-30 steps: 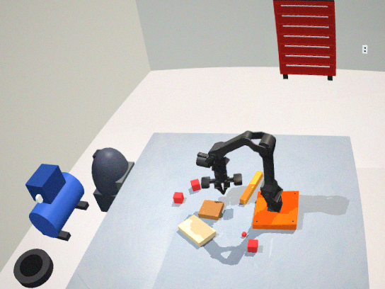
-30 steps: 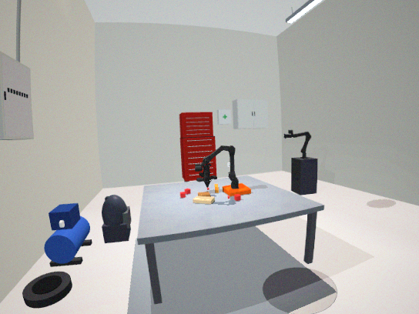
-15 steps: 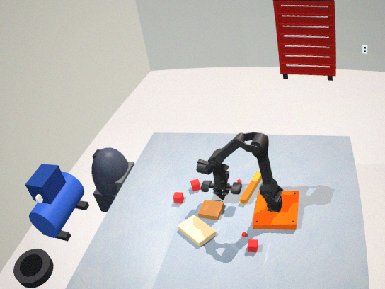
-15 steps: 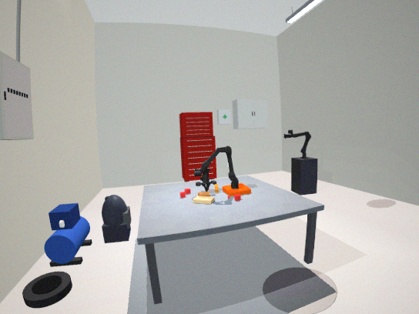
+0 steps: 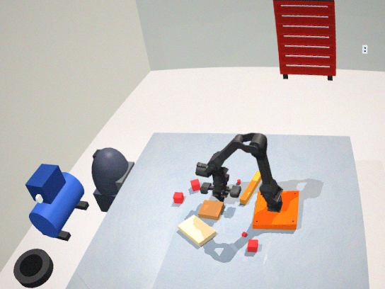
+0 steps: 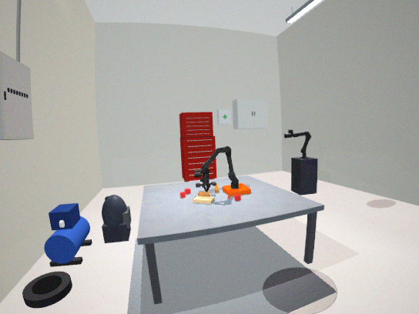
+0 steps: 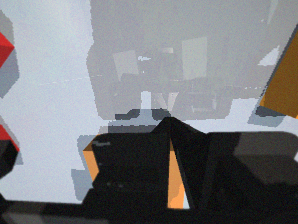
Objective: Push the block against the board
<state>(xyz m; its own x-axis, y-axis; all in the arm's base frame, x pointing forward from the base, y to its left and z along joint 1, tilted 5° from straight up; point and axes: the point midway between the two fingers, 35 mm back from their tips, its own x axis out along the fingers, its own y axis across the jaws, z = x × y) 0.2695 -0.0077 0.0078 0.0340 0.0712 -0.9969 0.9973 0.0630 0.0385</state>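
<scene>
Right now the square block is 3 cm ahead of my gripper tip, 7 cm to the left of it and 1 cm above it. From my gripper tip the other things lie so: cream board: 4 cm ahead, 21 cm to the left, 1 cm above; narrow yellow bar: 11 cm behind, 13 cm to the right, 1 cm above.
</scene>
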